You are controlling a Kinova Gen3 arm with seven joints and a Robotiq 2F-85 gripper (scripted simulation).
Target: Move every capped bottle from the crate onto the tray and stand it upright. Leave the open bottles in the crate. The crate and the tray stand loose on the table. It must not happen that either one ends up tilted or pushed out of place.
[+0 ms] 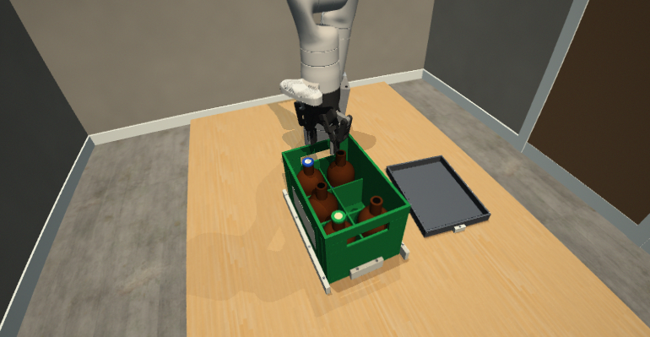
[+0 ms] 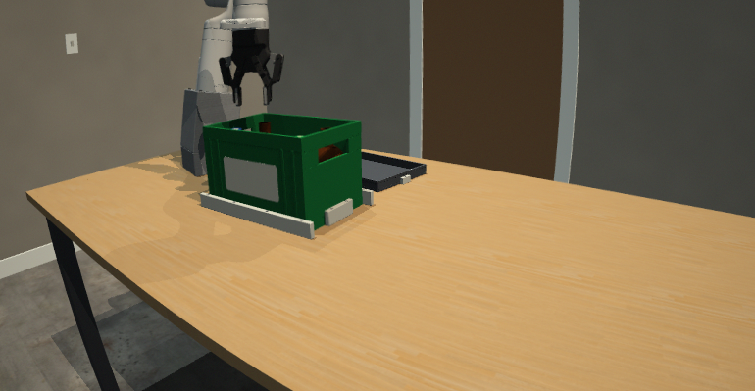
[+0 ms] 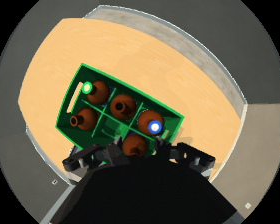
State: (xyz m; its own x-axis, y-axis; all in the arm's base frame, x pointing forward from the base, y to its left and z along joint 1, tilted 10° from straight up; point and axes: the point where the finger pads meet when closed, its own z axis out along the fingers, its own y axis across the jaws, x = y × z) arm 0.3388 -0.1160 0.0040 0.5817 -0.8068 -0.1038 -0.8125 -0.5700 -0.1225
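Right now my hand is 6 cm short of the green crate, 2 cm to the right of it and 14 cm above it. Also, from my hand: dark tray (5 cm ahead, 30 cm to the left, 21 cm below).
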